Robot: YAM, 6 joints.
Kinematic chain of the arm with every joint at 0, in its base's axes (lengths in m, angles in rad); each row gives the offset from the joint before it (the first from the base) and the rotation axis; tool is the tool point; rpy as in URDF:
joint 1: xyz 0 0 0.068 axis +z
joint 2: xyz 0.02 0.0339 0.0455 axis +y
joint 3: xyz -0.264 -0.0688 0 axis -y
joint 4: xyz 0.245 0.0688 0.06 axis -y
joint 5: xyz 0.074 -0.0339 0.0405 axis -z
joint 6: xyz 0.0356 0 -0.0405 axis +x
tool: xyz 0 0 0 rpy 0 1.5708 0
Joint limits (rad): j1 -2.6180..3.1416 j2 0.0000..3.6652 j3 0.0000..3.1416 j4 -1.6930..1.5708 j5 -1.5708..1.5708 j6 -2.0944..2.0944
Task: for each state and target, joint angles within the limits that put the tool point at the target. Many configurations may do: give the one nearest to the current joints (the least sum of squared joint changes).
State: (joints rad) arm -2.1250 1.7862 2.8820 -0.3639 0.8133 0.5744
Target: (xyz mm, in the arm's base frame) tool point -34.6 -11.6 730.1
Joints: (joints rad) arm -2.2256 1.5898 2.9849 -0.0339 0.6094 0.5744
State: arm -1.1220 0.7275 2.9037 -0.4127 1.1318 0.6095
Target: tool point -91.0 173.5 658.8
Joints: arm -1.2500 1.0281 2.7644 -0.4175 1.0949 0.6095
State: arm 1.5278 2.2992 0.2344 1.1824 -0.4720 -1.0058
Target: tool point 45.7 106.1 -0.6
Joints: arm 1.0157 2.1042 0.0000 0.8517 -0.5004 -1.0058
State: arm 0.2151 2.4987 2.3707 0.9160 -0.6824 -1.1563
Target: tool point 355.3 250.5 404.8
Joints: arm 0.5508 1.9510 1.6100 1.1748 -0.8829 -1.1563
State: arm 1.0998 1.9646 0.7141 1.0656 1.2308 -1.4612
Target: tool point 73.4 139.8 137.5
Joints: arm 1.3124 1.3748 0.0000 1.2946 1.4294 -1.4612
